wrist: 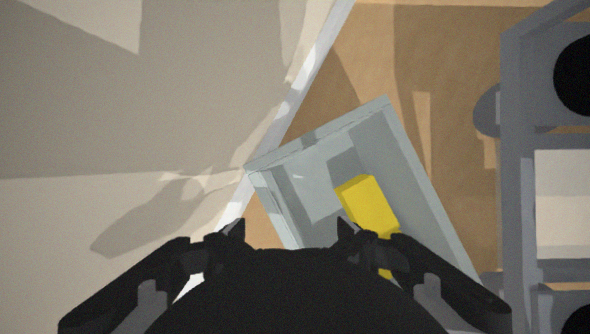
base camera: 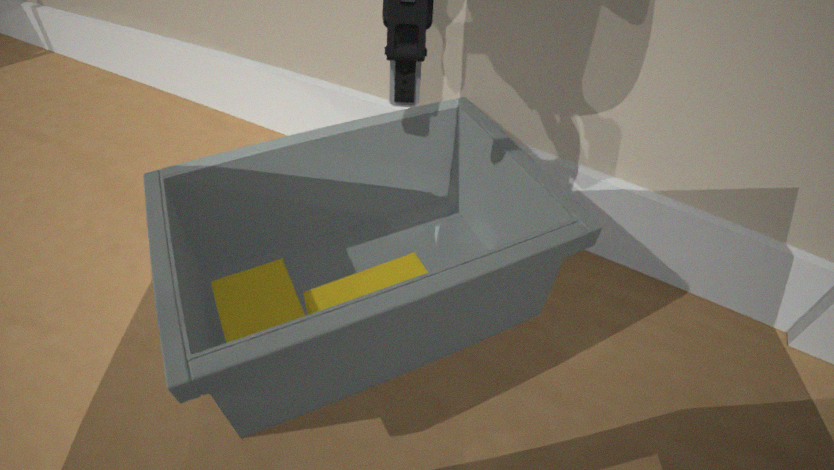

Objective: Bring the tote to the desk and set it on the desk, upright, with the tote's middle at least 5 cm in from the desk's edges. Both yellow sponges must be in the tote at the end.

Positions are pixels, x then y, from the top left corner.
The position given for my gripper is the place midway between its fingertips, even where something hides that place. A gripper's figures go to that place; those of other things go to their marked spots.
My gripper (wrist: 291,227): 0.16 m from the lens. A grey tote (wrist: 295,182): 0.32 m from the lens.
